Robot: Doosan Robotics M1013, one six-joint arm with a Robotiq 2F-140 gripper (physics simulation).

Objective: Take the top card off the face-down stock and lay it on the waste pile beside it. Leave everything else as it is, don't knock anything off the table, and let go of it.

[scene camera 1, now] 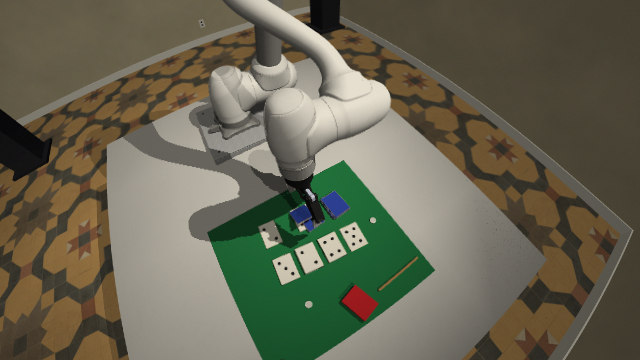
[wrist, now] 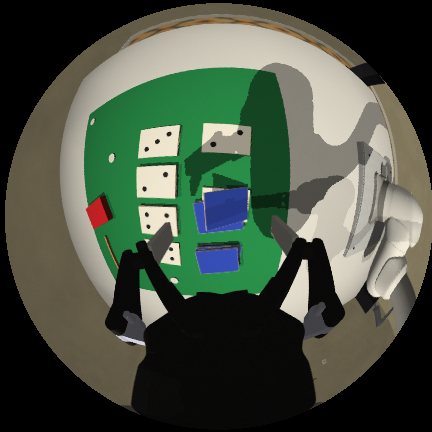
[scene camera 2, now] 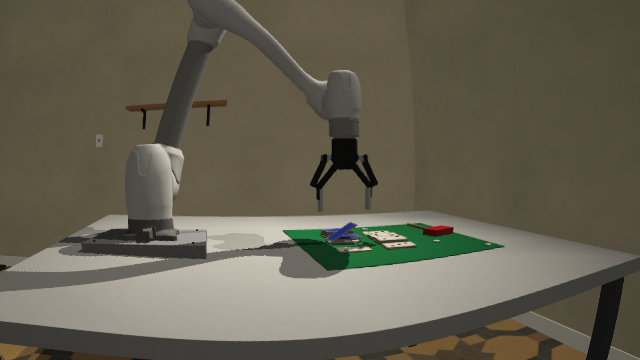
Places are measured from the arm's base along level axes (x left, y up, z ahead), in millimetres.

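Pixels of known places: gripper, fingertip midpoint: (scene camera 1: 304, 207) (wrist: 220, 227) (scene camera 2: 344, 210); arm's base at its link origin: (scene camera 1: 236, 121) (wrist: 379, 198) (scene camera 2: 151, 236).
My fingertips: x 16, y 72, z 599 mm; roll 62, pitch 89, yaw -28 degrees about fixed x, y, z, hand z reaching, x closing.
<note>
For each thing: its top centre in the pictures, then the offset to it from my fingertips. "pt": a spot on its surface instead. Level surfaces: height alone.
- face-down stock at its top centre: (wrist: 217, 261) (scene camera 1: 335, 203) dz +16, dx +114, dy -75 mm
- white face-up waste pile at a spot on its surface: (scene camera 1: 302, 229) pt dz +28, dx -35, dy -87 mm
- lower blue card at its top centre: (wrist: 218, 216) (scene camera 2: 344, 236) (scene camera 1: 309, 217) dz +6, dx +11, dy -81 mm
- upper blue card at its top centre: (wrist: 228, 211) (scene camera 2: 341, 223) (scene camera 1: 300, 210) dz -12, dx -11, dy -37 mm
- three-dot pile at its top centre: (wrist: 156, 141) (scene camera 2: 399, 244) (scene camera 1: 285, 268) dz +113, dx -152, dy -87 mm
- green mat at its surface level: dy -93 mm
- separate two-dot card at its top centre: (wrist: 226, 137) (scene camera 2: 353, 248) (scene camera 1: 270, 234) dz -22, dx -137, dy -90 mm
- red box at its top centre: (wrist: 95, 214) (scene camera 2: 438, 227) (scene camera 1: 360, 302) dz +332, dx -24, dy -73 mm
- thin stick at its top centre: (scene camera 1: 399, 273) dz +338, dx +135, dy -86 mm
My gripper (scene camera 2: 344, 204) (wrist: 220, 227) is open and empty, above the cards. The face-down stock (scene camera 1: 335, 204) (wrist: 217, 260) is a slightly uneven blue-backed stack; in the scene camera 2 view it is partly hidden. Beside it lies the white face-up waste pile (scene camera 1: 302, 229), mostly covered by two blue-backed cards. The lower blue card (scene camera 1: 310, 226) (wrist: 200, 224) lies roughly flat and askew. The upper blue card (scene camera 1: 301, 213) (scene camera 2: 342, 233) (wrist: 226, 209) rests on it, tilted, its right end raised in the scene camera 2 view. Neither card touches the fingers.
Several face-up dotted piles, such as the three-dot pile (scene camera 1: 286, 269) (wrist: 159, 141), stand in a row on the green mat (scene camera 1: 240, 280). A separate two-dot card (scene camera 1: 270, 235) (wrist: 226, 139), a red box (scene camera 1: 359, 303) (scene camera 2: 438, 230) (wrist: 99, 212), a thin stick (scene camera 1: 398, 274) and white discs are also there.
</note>
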